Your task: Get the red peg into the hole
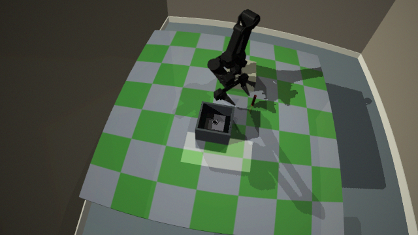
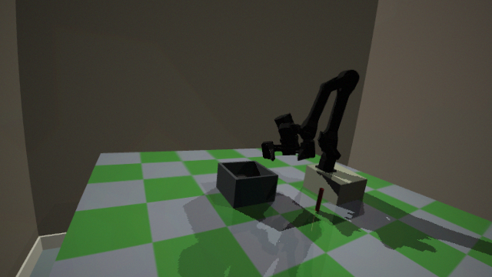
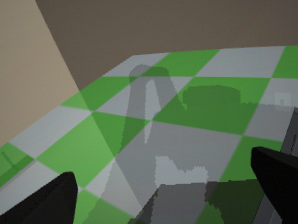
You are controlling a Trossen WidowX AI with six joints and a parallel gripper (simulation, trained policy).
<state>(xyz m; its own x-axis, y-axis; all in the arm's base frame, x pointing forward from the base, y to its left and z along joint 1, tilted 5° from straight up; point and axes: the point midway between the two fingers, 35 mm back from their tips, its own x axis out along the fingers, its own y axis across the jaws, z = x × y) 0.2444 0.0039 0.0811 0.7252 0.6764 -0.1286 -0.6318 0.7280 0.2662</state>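
Now: the red peg 12 cm below my gripper tip, 11 cm behind it and 8 cm to the left of it. The rest, counted from my gripper tip: dark box: 14 cm below, 11 cm to the right, 7 cm ahead; then grey plate: 12 cm below, 11 cm to the right, 7 cm ahead.
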